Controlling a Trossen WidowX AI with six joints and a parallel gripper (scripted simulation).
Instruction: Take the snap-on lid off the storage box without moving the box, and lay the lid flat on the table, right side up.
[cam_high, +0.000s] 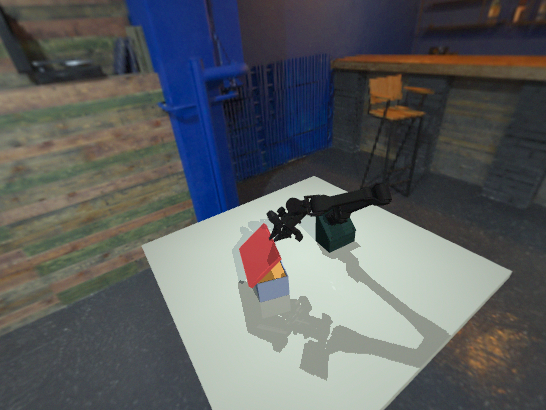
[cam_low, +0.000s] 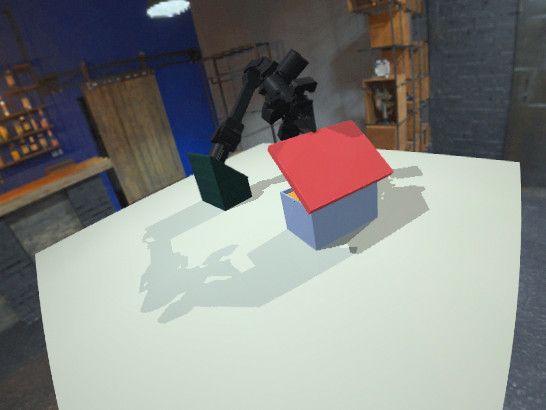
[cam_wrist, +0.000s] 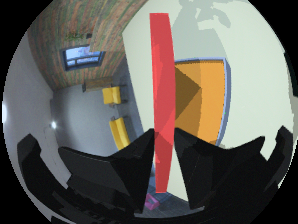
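Now: the red lid 60 mm ahead of my gripper tip, 20 mm to the right of it and 50 mm below it. Also, from my gripper tip: storage box (30 mm ahead, 10 mm to the right, 180 mm below).
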